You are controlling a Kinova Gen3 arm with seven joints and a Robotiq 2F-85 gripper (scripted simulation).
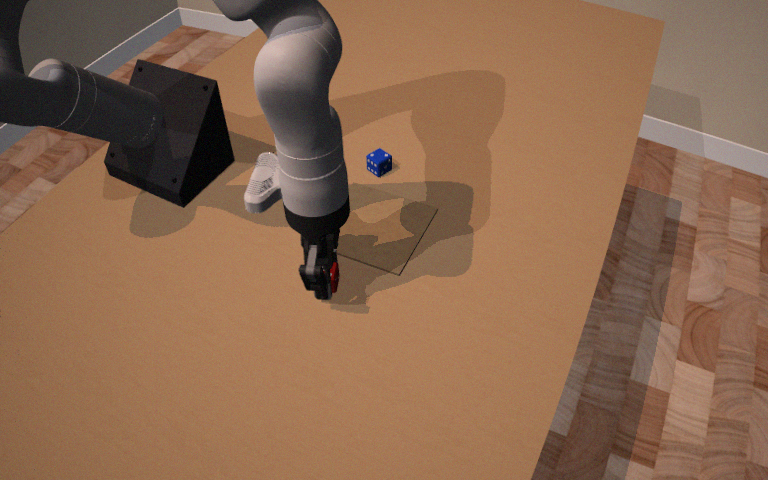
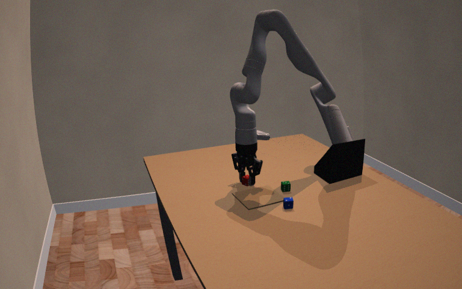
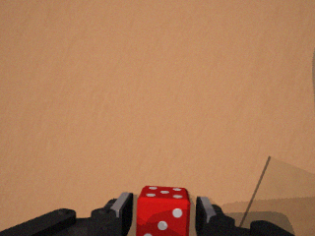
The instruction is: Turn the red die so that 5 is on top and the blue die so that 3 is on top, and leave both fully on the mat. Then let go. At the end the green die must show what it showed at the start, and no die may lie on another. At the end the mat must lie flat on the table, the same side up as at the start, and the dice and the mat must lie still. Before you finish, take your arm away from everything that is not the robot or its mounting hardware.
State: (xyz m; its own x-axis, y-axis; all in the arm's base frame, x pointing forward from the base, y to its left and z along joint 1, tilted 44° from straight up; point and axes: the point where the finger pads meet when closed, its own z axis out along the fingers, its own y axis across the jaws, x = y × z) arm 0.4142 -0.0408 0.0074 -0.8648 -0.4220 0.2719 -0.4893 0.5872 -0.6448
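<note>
Right now the red die is right at my hand. The rest, counted from my hand: thin tan mat: 12 cm to the left, 2 cm below, 1 cm behind; then blue die: 23 cm to the left, 8 cm behind; then green die: 11 cm behind, 10 cm to the left.
</note>
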